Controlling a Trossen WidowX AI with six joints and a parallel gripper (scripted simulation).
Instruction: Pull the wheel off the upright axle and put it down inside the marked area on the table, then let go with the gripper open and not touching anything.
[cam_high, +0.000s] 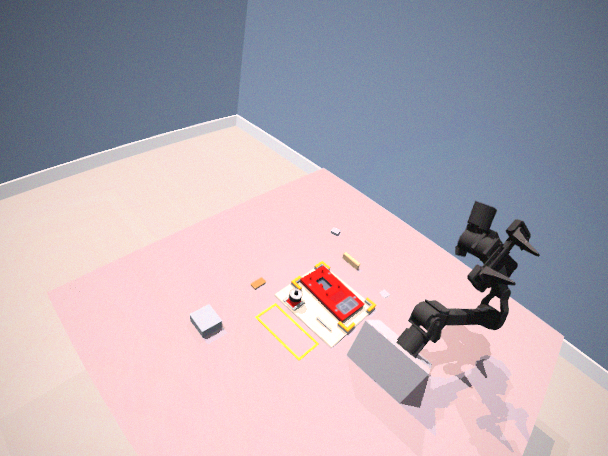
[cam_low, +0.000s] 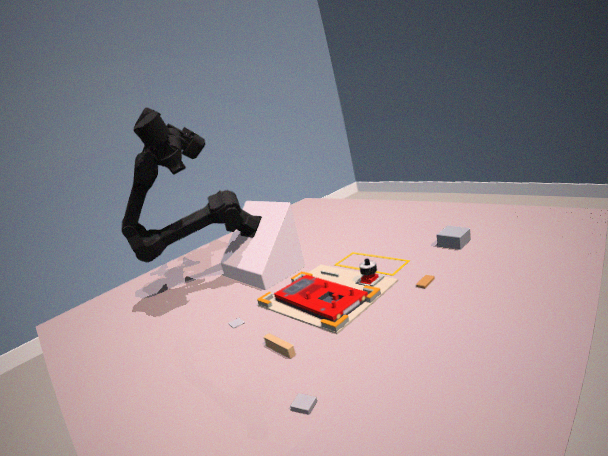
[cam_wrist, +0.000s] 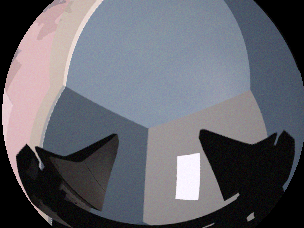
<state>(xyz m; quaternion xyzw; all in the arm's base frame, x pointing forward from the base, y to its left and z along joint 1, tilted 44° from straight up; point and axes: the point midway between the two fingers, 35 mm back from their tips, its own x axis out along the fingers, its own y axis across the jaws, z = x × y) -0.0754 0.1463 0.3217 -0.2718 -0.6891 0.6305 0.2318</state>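
Right now my gripper tip is 47 cm short of the dark grey wheel, 44 cm above it and 14 cm to the right of it. Also, from my gripper tip: orange chip: 59 cm ahead, 48 cm below, 18 cm to the left; then tan block: 47 cm below, 46 cm ahead, 15 cm to the right; then black upright axle: 47 cm ahead, 45 cm below, 14 cm to the left.
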